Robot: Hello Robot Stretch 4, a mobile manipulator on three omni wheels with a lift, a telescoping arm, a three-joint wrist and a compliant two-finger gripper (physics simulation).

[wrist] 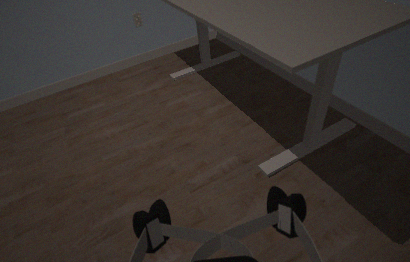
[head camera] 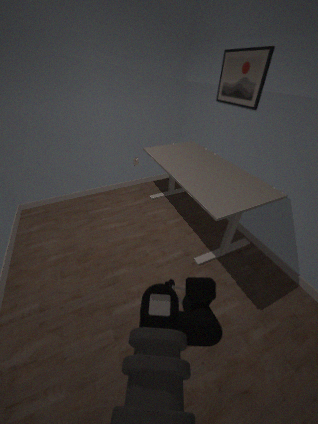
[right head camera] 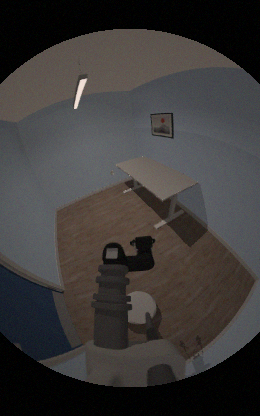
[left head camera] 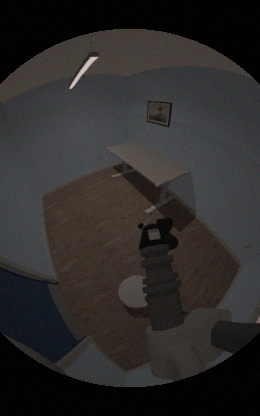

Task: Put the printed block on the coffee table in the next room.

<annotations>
same spot on pale desk: (wrist: 292, 42) = (head camera: 219, 203)
</annotations>
